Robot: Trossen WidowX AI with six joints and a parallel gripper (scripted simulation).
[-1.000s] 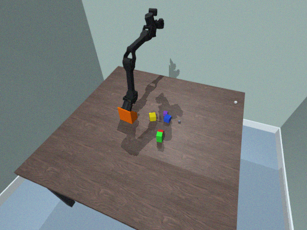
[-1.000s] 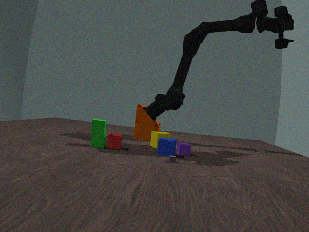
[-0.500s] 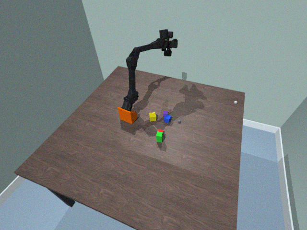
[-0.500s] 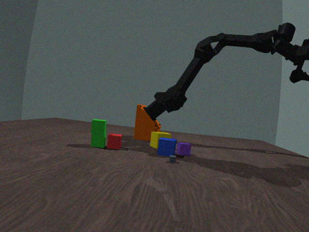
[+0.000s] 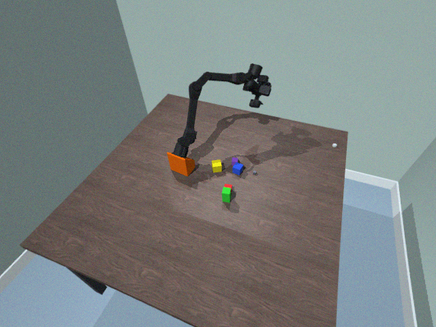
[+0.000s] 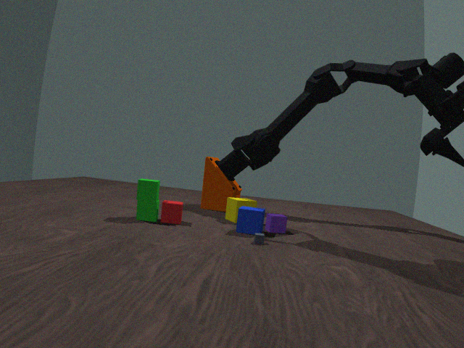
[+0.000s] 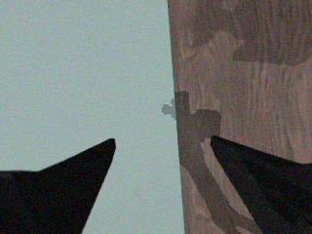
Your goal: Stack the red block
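Now: the red block 610 mm to the right of my gripper tip, 180 mm below it and 60 mm ahead of it. Also, from my gripper tip: purple block (410 mm to the right, 180 mm below, 10 mm ahead); then blue block (460 mm to the right, 180 mm below, 40 mm ahead); then tiny grey cube (430 mm to the right, 190 mm below, 130 mm ahead).
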